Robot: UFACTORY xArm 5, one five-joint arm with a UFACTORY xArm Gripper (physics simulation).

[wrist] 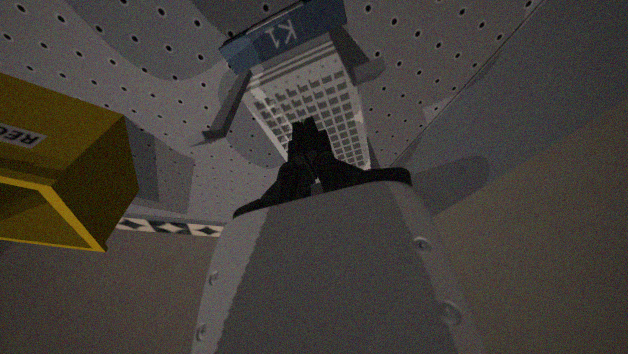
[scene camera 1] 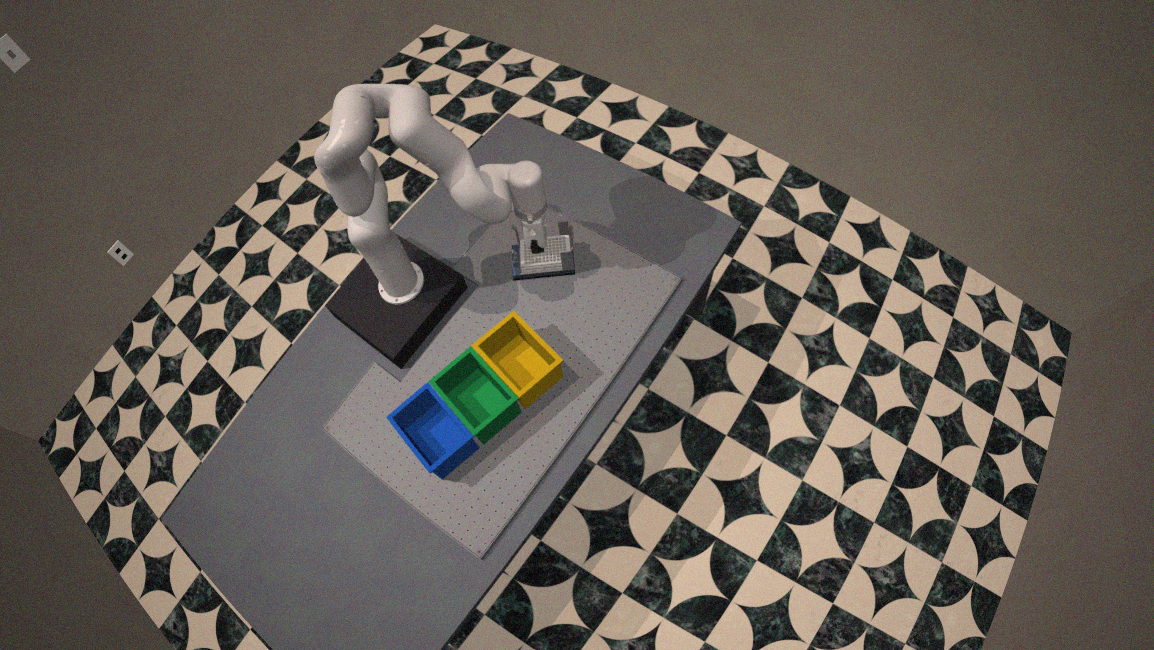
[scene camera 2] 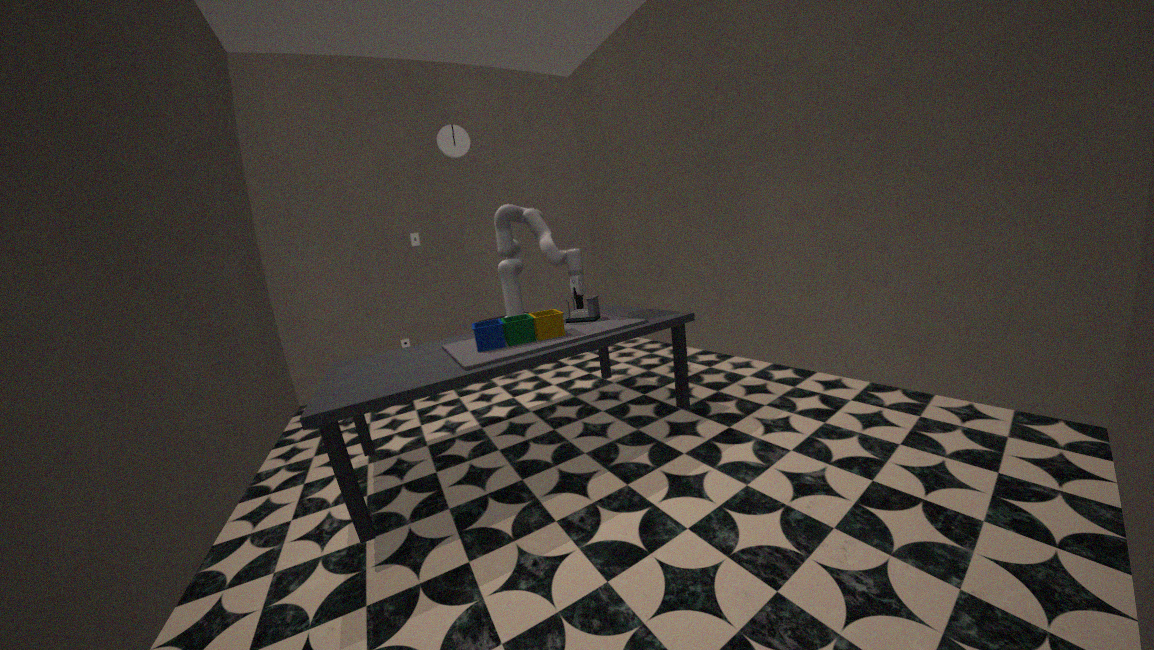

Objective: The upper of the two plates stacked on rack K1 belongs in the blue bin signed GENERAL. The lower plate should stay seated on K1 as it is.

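Where they show: gripper, fingertip midpoint: (wrist: 309,133) (scene camera 1: 537,250) (scene camera 2: 580,308); arm's base, link origin: (scene camera 1: 401,283).
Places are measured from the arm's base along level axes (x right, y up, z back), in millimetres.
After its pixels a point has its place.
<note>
The upper plate (scene camera 1: 557,244) {y -3, x -296, z -292 mm} (wrist: 345,102) {y 0, x -273, z -236 mm}, white with a grid of wells, lies flat on rack K1 (scene camera 1: 557,272) {y -36, x -241, z -324 mm} (wrist: 282,35) {y -29, x -218, z -212 mm}. Stacked pale edges show below its near side in the wrist view; most of the lower plate is hidden under it. My gripper (scene camera 1: 537,247) {y 11, x -250, z -264 mm} (scene camera 2: 579,306) {y 11, x -250, z -264 mm} (wrist: 309,133) {y 11, x -250, z -264 mm} is shut with nothing between its fingers. Its black fingertips are together over the middle of the upper plate, close to its top; whether they touch it I cannot tell. The blue bin (scene camera 1: 436,427) {y -46, x 251, z -296 mm} (scene camera 2: 489,335) {y 9, x 291, z -396 mm} stands at the far end of the bin row from the rack. Its sign is not readable.
The green bin (scene camera 1: 476,391) {y -46, x 124, z -327 mm} (scene camera 2: 519,329) {y 11, x 170, z -430 mm} stands between the blue bin and the yellow bin (scene camera 1: 520,355) {y -45, x -7, z -367 mm} (scene camera 2: 549,324) {y 9, x 45, z -465 mm} (wrist: 60,135) {y -2, x -38, z -323 mm}. Grey uprights (wrist: 230,112) {y 38, x -196, z -241 mm} rise at the rack's corners, near the plates. The arm's black base (scene camera 1: 363,322) {y 0, x 142, z 20 mm} is beside the perforated board (scene camera 1: 355,411) {y -51, x 337, z -87 mm}.
</note>
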